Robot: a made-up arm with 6 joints.
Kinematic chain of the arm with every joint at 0, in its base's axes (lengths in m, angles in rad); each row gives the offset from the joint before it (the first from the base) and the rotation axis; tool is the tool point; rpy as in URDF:
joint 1: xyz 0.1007 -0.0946 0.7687 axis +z
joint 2: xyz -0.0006 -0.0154 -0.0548 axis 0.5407 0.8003 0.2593
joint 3: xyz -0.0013 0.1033 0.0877 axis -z
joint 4: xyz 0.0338 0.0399 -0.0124 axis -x
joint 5: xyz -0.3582 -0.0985 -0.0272 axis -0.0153 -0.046 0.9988
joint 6: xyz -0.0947 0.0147 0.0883 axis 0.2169 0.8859 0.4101
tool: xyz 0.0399 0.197 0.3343 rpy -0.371 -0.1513 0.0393
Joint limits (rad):
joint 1: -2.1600..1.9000
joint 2: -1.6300..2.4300
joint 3: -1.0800..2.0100
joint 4: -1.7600..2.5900
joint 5: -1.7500..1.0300
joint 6: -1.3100..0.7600
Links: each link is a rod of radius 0.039 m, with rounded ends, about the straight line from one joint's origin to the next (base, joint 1, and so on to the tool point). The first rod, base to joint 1, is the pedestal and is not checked.
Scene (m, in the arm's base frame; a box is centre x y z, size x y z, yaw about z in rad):
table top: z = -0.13
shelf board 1: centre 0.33 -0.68 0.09 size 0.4 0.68 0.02 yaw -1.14
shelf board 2: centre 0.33 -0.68 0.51 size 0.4 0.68 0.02 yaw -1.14
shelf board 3: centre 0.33 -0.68 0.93 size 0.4 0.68 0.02 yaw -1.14
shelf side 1: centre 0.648 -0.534 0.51 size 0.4 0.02 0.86 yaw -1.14
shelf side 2: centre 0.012 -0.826 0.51 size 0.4 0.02 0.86 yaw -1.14
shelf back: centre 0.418 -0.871 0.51 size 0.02 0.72 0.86 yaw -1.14
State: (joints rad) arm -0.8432 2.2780 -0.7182 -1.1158 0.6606 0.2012
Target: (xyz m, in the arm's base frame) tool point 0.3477 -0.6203 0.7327
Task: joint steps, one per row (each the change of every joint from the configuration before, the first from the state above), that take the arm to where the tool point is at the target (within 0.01 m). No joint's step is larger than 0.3 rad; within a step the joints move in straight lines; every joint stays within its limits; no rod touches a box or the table.
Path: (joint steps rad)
1: 0.0957 -0.0353 0.2537 -0.1603 -0.1793 0.0726
2: 0.0957 -0.0352 0.2537 -0.1603 -0.1794 0.0727
3: 0.0958 -0.0353 0.2537 -0.1602 -0.1793 0.0726
4: 0.0957 -0.0353 0.2536 -0.1603 -0.1794 0.0727
5: 0.0551 -0.0542 -0.1375 0.2874 0.1352 -0.0104
6: 0.0552 -0.0541 -0.1376 0.2873 0.1352 -0.0103
7: 0.0551 -0.0542 -0.1376 0.2874 0.1352 -0.0104
8: 0.0552 -0.0541 -0.1376 0.2873 0.1352 -0.0104

